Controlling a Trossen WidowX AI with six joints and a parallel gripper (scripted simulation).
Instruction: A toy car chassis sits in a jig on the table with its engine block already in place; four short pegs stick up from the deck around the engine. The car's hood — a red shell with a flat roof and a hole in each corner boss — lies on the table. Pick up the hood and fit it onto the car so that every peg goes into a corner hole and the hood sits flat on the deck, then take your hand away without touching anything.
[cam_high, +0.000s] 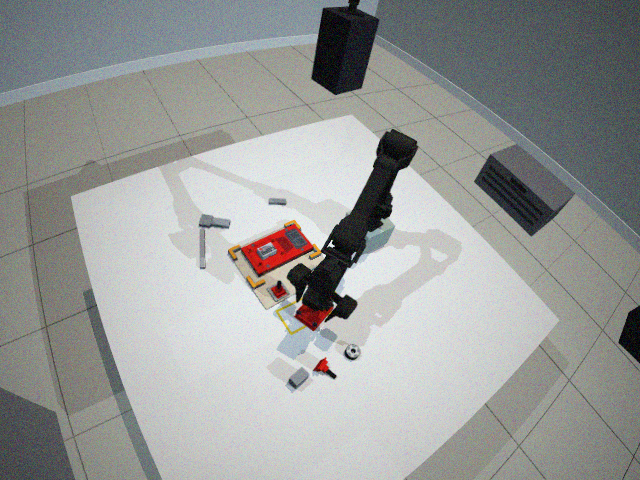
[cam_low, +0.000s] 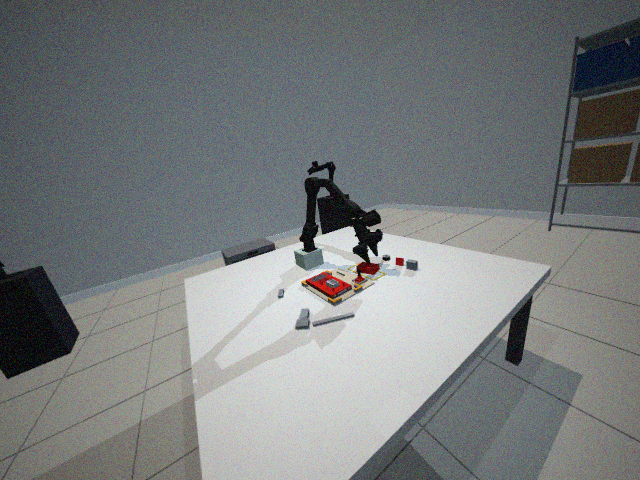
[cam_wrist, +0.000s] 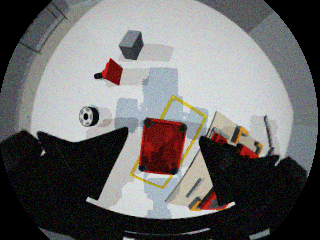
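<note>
The red hood lies 5 cm below my gripper tip, 3 cm behind it and 1 cm to the right of it. From my gripper tip the other things lie so: grey engine block 24 cm to the right, 3 cm below, 3 cm behind.
</note>
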